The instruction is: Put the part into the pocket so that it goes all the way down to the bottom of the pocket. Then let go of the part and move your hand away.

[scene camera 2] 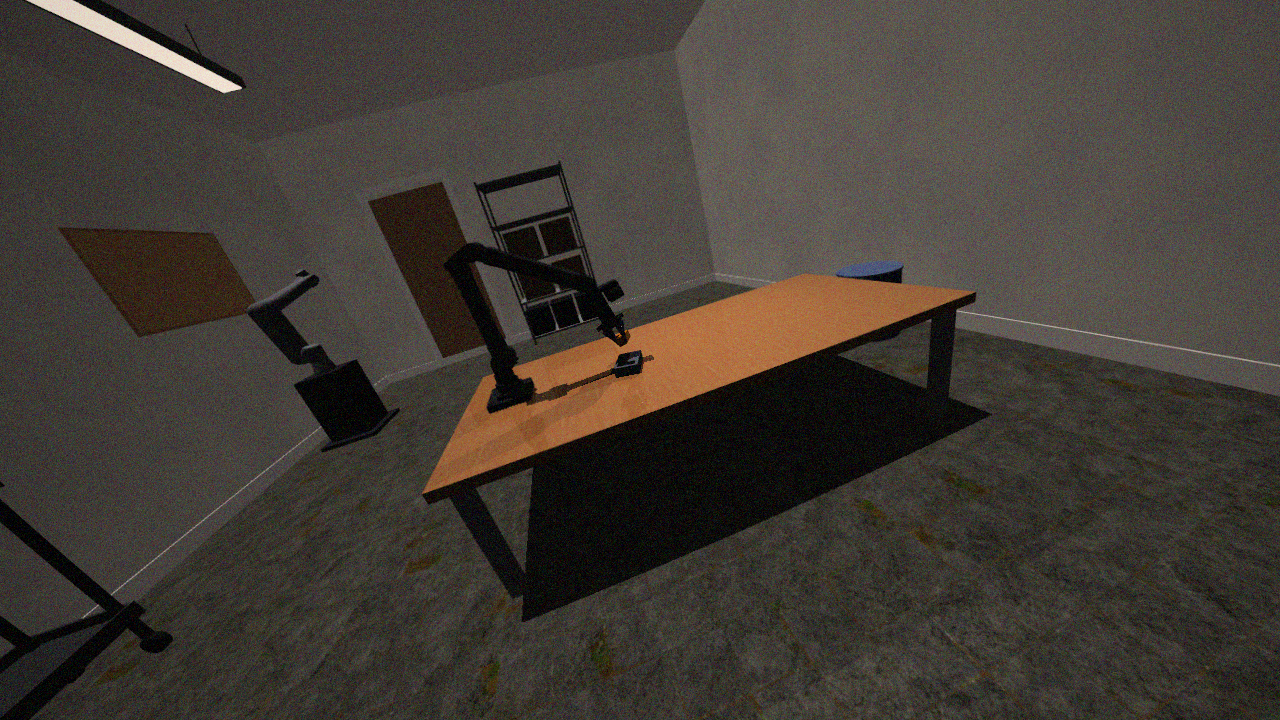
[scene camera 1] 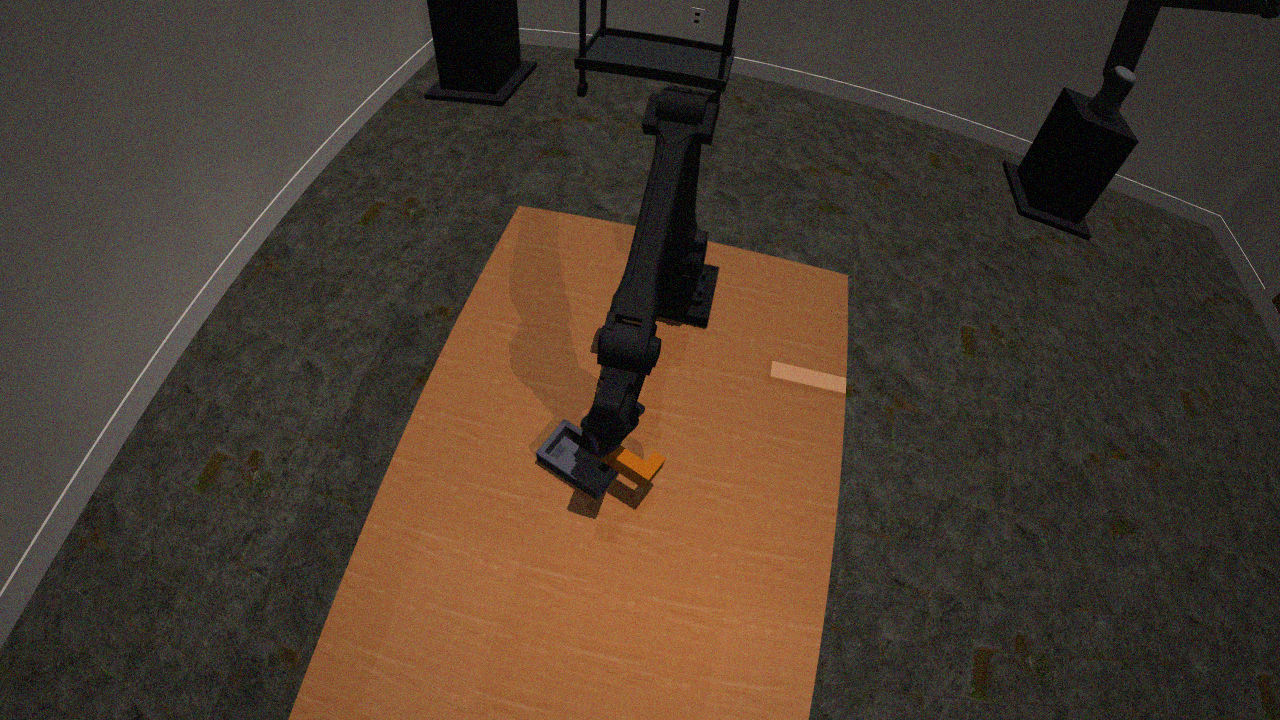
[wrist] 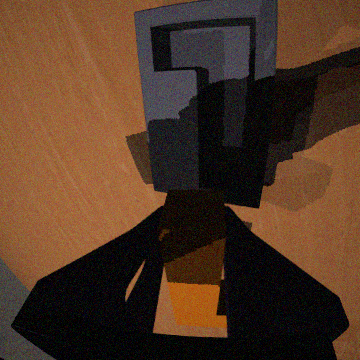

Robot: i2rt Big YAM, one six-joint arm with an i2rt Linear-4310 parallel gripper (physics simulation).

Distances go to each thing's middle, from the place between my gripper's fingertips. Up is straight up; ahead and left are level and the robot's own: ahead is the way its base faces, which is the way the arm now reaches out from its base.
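I find the orange part [scene camera 1: 640, 472] 10 mm ahead of my hand and 50 mm to the left of it. The pocket block [scene camera 1: 567, 451], for its part, is 40 mm to the right of my hand and 70 mm below it.
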